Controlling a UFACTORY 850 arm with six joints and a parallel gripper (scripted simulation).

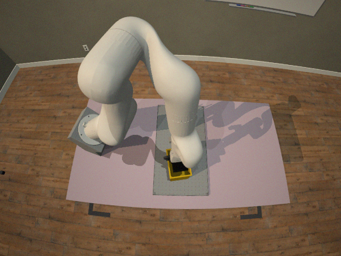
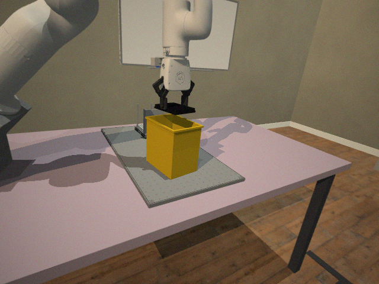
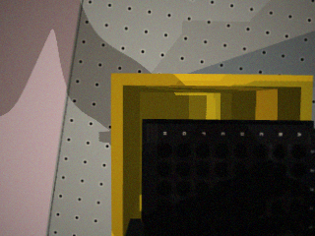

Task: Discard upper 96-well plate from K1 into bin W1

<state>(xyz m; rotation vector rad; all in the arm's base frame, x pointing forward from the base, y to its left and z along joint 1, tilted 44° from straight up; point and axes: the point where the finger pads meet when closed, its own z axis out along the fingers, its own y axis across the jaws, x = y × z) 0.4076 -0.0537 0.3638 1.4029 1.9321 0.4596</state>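
Right now my hand is 150 mm above the yellow plastics bin W1. From my hand the other things lie so: light plate: 370 mm to the left, 210 mm below; black 96-well plate: 10 mm below.
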